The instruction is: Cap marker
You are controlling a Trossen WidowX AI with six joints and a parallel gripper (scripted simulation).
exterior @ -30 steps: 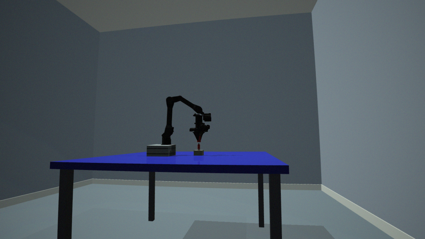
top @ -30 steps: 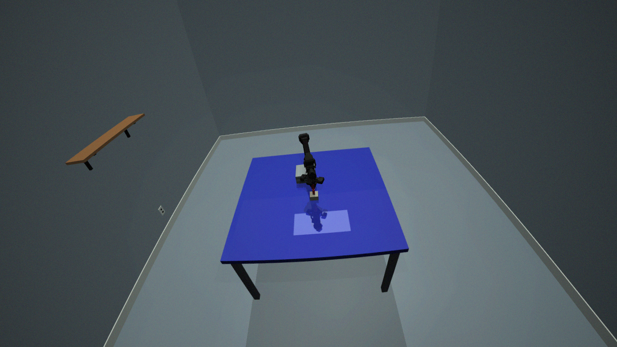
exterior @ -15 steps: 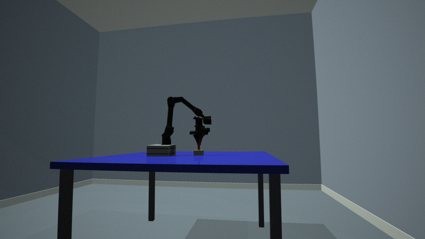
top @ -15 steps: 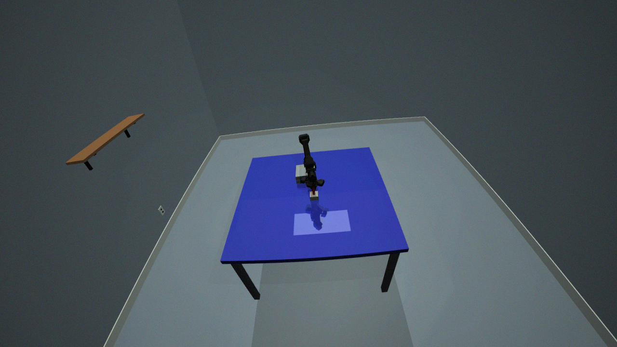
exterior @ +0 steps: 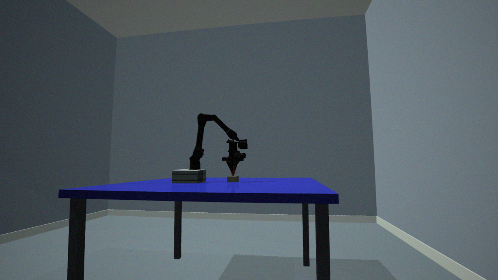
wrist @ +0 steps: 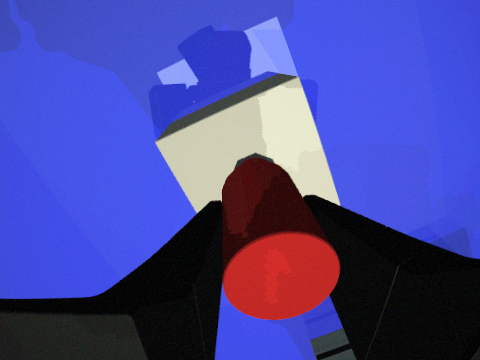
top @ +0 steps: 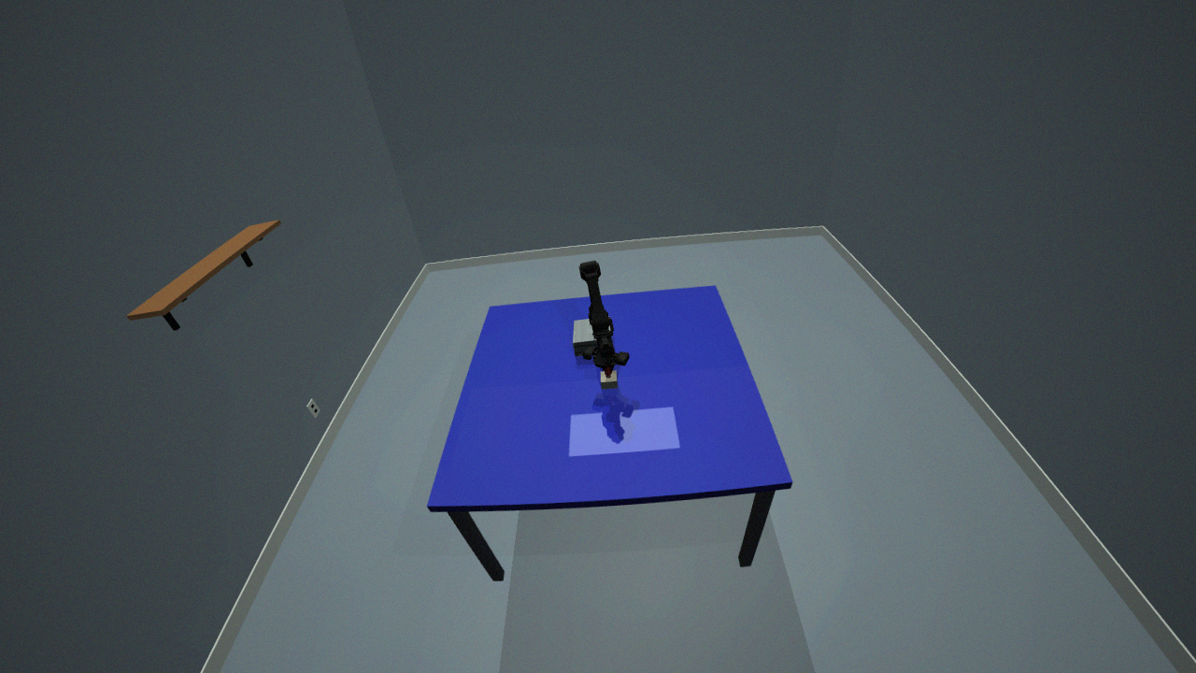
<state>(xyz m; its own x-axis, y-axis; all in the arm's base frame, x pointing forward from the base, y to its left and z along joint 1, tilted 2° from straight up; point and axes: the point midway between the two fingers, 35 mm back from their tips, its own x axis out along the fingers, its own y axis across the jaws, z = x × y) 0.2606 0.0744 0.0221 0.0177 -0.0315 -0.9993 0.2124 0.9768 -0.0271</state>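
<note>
Now: gripper tip 10 mm below the red cap. From my gripper tip the other things lie so: holder block 50 mm below.
</note>
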